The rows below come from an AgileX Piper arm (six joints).
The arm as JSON. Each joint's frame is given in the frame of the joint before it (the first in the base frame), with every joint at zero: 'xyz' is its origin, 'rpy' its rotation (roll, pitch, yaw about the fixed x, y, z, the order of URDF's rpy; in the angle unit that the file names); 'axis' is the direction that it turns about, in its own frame. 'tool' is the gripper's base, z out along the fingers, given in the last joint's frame.
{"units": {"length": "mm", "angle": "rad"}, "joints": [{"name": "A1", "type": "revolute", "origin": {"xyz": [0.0, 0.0, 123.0], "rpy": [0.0, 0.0, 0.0]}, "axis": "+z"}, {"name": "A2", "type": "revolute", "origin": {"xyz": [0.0, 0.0, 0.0], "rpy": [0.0, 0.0, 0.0]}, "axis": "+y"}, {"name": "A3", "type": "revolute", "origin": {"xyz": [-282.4, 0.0, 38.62], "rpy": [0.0, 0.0, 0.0]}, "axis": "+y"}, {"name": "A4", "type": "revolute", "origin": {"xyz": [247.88, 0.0, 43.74], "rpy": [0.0, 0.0, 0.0]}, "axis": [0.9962, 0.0, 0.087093]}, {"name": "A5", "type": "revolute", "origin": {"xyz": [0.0, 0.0, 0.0], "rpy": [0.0, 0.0, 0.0]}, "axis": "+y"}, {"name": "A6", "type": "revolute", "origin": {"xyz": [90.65, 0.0, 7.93], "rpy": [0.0, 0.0, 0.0]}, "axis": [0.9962, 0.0, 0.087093]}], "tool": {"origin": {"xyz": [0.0, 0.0, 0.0], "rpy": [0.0, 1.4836, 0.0]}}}
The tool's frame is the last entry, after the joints.
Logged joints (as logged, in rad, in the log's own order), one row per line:
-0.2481 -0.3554 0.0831 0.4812 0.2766 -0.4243
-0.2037 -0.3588 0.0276 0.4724 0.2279 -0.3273
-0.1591 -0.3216 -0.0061 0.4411 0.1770 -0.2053
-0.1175 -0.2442 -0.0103 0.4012 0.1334 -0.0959
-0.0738 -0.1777 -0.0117 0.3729 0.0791 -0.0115
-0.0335 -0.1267 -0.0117 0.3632 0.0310 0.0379
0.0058 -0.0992 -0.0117 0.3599 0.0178 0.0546
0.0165 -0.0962 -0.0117 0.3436 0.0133 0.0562
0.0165 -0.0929 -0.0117 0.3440 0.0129 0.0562
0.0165 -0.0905 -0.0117 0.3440 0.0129 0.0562
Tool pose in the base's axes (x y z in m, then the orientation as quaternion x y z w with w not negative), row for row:
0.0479 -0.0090 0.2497 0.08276 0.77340 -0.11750 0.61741
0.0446 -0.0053 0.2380 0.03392 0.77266 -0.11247 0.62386
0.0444 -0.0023 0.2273 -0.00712 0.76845 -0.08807 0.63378
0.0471 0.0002 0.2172 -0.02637 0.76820 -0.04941 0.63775
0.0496 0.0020 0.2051 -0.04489 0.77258 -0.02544 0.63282
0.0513 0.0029 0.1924 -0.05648 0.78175 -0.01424 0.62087
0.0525 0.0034 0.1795 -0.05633 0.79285 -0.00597 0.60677
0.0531 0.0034 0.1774 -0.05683 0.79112 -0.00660 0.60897
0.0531 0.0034 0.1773 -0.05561 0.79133 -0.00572 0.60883
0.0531 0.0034 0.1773 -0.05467 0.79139 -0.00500 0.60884
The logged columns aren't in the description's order. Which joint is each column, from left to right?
Columns, left to right: A3, A6, A2, A5, A4, A1.
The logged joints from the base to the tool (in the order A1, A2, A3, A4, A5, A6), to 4 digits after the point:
-0.4243 0.0831 -0.2481 0.2766 0.4812 -0.3554
-0.3273 0.0276 -0.2037 0.2279 0.4724 -0.3588
-0.2053 -0.0061 -0.1591 0.1770 0.4411 -0.3216
-0.0959 -0.0103 -0.1175 0.1334 0.4012 -0.2442
-0.0115 -0.0117 -0.0738 0.0791 0.3729 -0.1777
0.0379 -0.0117 -0.0335 0.0310 0.3632 -0.1267
0.0546 -0.0117 0.0058 0.0178 0.3599 -0.0992
0.0562 -0.0117 0.0165 0.0133 0.3436 -0.0962
0.0562 -0.0117 0.0165 0.0129 0.3440 -0.0929
0.0562 -0.0117 0.0165 0.0129 0.3440 -0.0905

